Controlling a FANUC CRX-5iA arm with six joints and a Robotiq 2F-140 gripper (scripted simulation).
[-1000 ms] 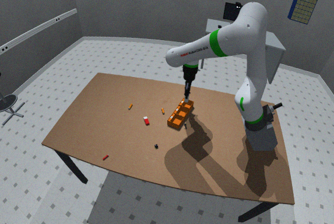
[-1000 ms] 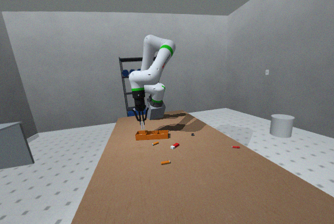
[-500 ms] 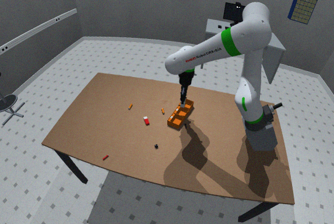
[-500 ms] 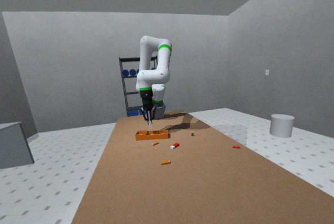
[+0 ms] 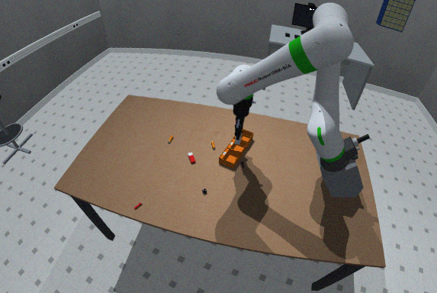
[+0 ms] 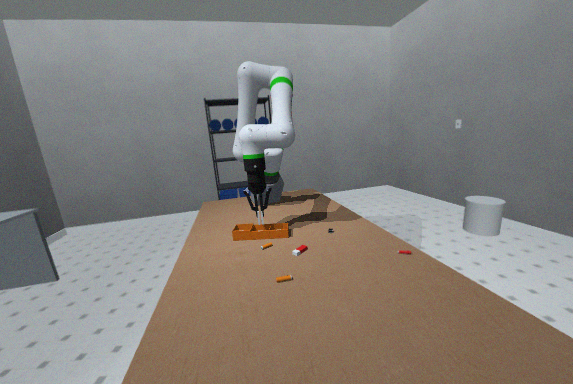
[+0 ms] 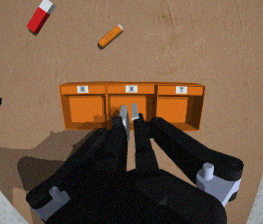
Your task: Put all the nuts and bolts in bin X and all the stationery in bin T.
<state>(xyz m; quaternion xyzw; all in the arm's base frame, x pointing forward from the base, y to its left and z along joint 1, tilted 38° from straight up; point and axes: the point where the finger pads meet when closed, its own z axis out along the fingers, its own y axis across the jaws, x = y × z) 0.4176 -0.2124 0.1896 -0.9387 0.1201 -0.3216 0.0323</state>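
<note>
Now: the orange bin tray 70 mm below my hand. Also, from my hand: red stick (460 mm ahead, 380 mm to the left, 90 mm below); white eraser (240 mm ahead, 70 mm to the left, 80 mm below).
</note>
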